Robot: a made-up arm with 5 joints.
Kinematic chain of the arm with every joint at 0, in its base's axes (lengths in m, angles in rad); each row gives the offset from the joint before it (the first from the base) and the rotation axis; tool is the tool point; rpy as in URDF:
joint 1: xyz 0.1 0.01 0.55 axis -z
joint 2: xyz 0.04 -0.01 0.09 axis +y
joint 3: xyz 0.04 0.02 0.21 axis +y
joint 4: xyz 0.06 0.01 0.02 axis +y
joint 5: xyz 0.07 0.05 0 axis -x
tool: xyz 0.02 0 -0.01 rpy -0.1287 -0.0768 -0.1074
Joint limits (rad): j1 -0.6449..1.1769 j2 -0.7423..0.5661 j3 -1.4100..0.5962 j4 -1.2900..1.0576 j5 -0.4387..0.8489
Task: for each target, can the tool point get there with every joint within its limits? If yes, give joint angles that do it. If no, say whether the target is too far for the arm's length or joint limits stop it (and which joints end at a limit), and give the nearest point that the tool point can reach.
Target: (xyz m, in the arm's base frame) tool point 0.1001 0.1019 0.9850
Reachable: yes | joints 0.7130 -0.6261 -0.4862 -0.7690 0.0391
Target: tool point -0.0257 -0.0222 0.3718
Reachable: no: joint limits stop it (at a limit: joint 1, joint 2, joint 3, joint 5) | nearest point 0.2264 -0.1314 0.6732 | short by 0.408 m
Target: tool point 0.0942 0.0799 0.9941
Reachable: yes | joints -0.0273 -0.4803 -0.9042 -0.0036 -0.0073
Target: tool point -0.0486 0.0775 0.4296
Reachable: no: joint limits stop it (at a limit: joint 1, joint 2, joint 3, joint 4, joint 5) | nearest point 0.1888 0.1697 0.6824 | short by 0.359 m
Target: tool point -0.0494 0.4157 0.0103
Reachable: no: too far | nearest point 0.2279 0.1991 0.6591 | short by 0.738 m
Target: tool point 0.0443 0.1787 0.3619
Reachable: no: joint limits stop it (at a limit: joint 1, joint 2, joint 3, joint 5) | nearest point 0.2087 0.1847 0.6660 | short by 0.346 m
